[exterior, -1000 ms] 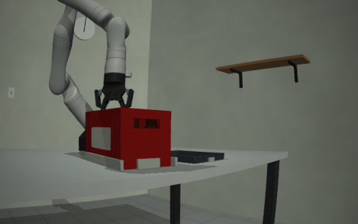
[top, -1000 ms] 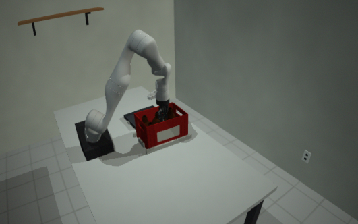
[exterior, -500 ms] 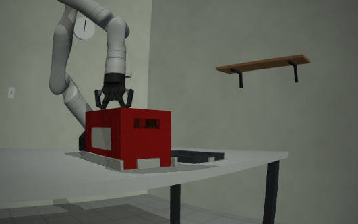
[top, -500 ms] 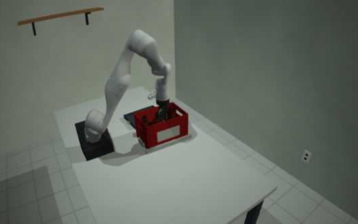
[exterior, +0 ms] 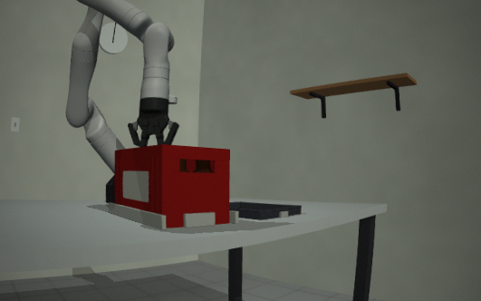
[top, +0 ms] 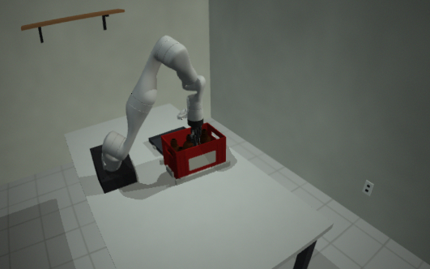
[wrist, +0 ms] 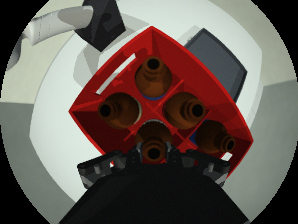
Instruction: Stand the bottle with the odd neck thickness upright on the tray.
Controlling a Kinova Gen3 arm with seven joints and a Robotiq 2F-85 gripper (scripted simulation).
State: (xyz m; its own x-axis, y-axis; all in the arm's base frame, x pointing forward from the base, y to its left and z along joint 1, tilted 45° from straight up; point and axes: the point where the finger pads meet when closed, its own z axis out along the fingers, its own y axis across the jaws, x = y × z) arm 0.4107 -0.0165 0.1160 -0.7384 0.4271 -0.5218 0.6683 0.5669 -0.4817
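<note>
The red crate lies 40 mm to the left of my hand and 70 mm below it. The rest, counted from my hand: dark tray: 10 mm behind, 320 mm to the left, 140 mm below.
</note>
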